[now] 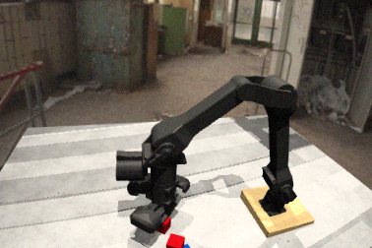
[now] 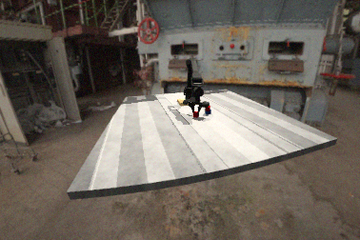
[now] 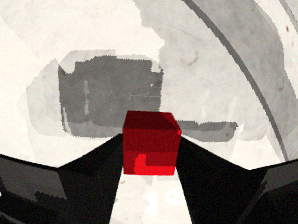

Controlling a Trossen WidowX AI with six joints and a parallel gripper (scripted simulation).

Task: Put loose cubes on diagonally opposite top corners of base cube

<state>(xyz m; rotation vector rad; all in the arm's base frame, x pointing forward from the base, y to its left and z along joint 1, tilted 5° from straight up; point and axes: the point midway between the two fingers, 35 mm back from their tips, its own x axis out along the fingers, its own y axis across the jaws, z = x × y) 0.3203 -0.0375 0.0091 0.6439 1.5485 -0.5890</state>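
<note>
My gripper tip is now 3 cm past the blue cube and 11 cm to the right of it.
</note>
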